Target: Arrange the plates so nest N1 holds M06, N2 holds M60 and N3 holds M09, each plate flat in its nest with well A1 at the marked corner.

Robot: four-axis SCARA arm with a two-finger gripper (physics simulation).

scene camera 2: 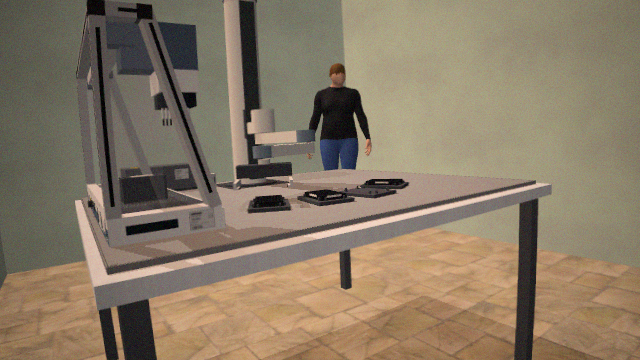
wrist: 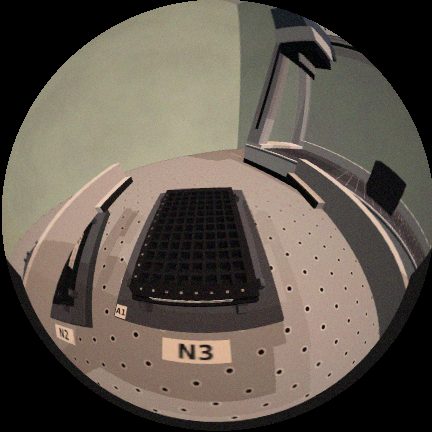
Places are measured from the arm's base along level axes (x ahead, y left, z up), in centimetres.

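Pixels of known places: gripper, fingertip midpoint: (scene camera 2: pixel 263 185) (wrist: pixel 206 163); arm's base, origin of the base link: (scene camera 2: pixel 251 186).
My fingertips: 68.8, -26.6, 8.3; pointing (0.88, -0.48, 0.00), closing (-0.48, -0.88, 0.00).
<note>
For each thing: its top centre in the pictures, then the offset to it from my fingertips, as dx, dy, dz. "pt": a spot on its surface instead.
- black well plate, middle of its top: (wrist: pixel 193 223) (scene camera 2: pixel 268 198) -1.4, +2.2, -4.4
- nest N3, middle of its top: (wrist: pixel 194 226) (scene camera 2: pixel 268 199) -1.4, +2.2, -4.8
- black plate, middle of its top: (wrist: pixel 56 250) (scene camera 2: pixel 324 192) +2.5, +20.0, -4.4
- nest N2, surface spot: (wrist: pixel 86 315) pt -5.4, +14.9, -6.2
- third plate, middle of its top: (scene camera 2: pixel 384 180) -5.6, +53.8, -4.4
- empty dark nest, middle of its top: (scene camera 2: pixel 366 187) +3.0, +37.1, -4.8
My gripper (scene camera 2: pixel 264 183) (wrist: pixel 206 163) is open and empty, low over the table behind nest N3. In the wrist view its fingers stand wide, one on each side of the N3 plate. A black well plate (scene camera 2: pixel 269 201) (wrist: pixel 192 240) sits in nest N3 (wrist: pixel 200 321), whose A1 mark is at the near left corner. Another black plate (scene camera 2: pixel 325 194) (wrist: pixel 66 287) sits in nest N2 (wrist: pixel 86 315); the left finger partly hides it in the wrist view. A third plate (scene camera 2: pixel 385 182) sits in the far right nest, where no label shows. Plate names are not readable.
An empty dark nest (scene camera 2: pixel 371 192) lies between the N2 plate and the far right plate. A framed machine (scene camera 2: pixel 165 222) (wrist: pixel 267 157) stands at the table's left end in the scene view. A person (scene camera 2: pixel 338 115) stands behind the table.
</note>
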